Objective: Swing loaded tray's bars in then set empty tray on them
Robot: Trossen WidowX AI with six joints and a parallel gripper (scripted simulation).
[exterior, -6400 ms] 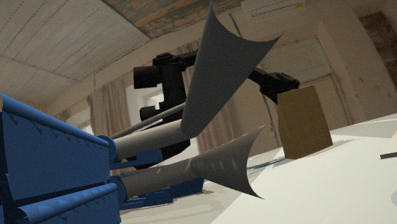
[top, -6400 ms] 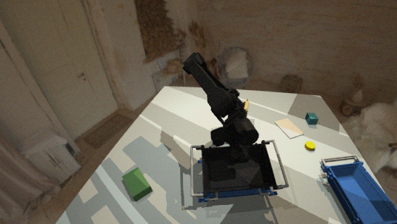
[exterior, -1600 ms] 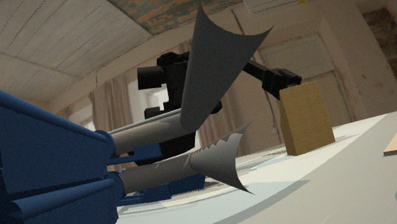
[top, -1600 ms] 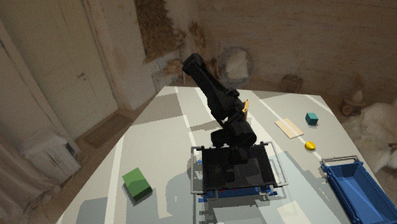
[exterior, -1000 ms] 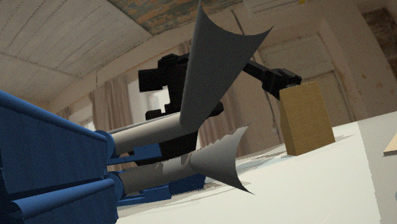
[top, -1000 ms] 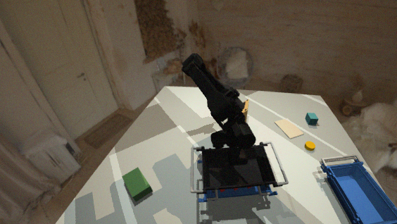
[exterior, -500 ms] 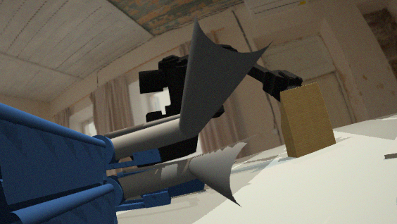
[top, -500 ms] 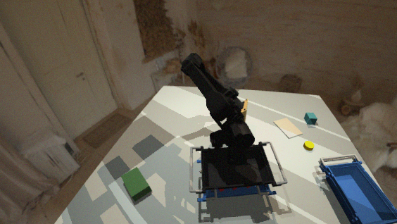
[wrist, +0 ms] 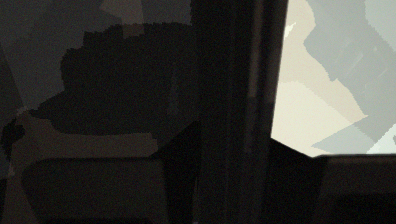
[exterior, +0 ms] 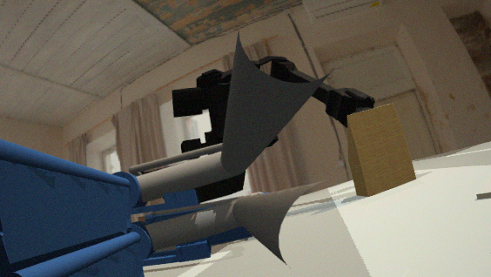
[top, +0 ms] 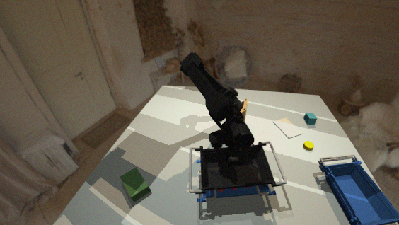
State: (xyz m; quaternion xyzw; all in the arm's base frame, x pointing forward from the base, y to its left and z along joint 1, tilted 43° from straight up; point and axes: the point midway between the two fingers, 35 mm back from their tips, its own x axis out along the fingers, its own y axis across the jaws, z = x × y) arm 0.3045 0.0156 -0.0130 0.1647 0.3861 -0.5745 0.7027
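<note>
Now: gripper tip 6 cm short of the black tray, 3 cm below it and 2 cm to the right of it. From my gripper tip the other things lie so: green block 35 cm to the right, 20 cm ahead, 6 cm below; then yellow disc 37 cm to the left, 23 cm behind, 8 cm below; then flat tan card 36 cm behind, 27 cm to the left, 8 cm below.
</note>
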